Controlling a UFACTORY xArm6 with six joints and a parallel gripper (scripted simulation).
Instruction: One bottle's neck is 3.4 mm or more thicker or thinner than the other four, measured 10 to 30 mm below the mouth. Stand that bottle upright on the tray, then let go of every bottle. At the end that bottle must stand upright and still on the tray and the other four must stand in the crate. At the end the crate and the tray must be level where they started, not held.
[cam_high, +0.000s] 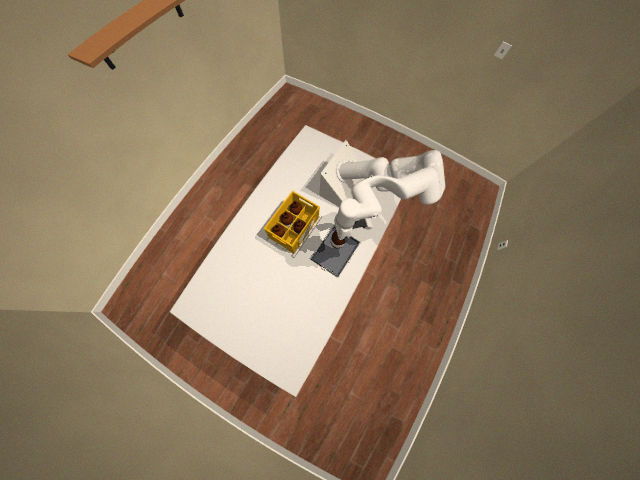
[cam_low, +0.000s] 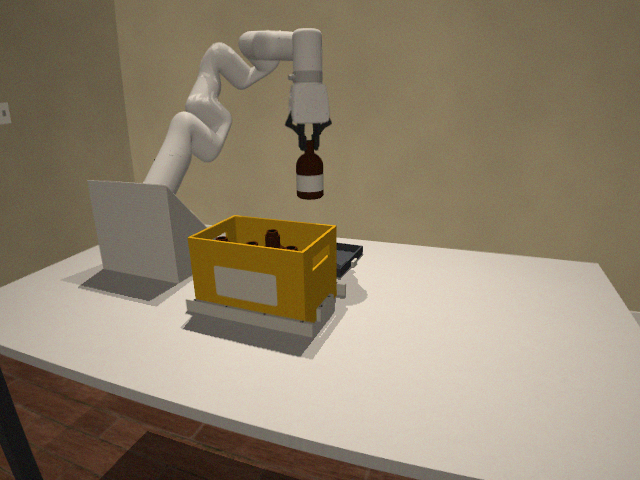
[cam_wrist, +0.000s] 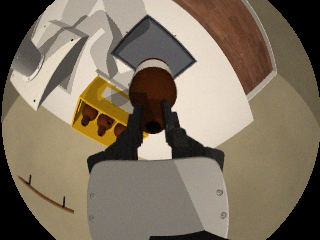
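Now: hand 10 mm to the right of the dark grey tray and 330 mm above it. Also, from my hand: yellow crate 10 mm behind, 280 mm to the right, 250 mm below; glass bottle 80 mm ahead, 330 mm to the right, 250 mm below.
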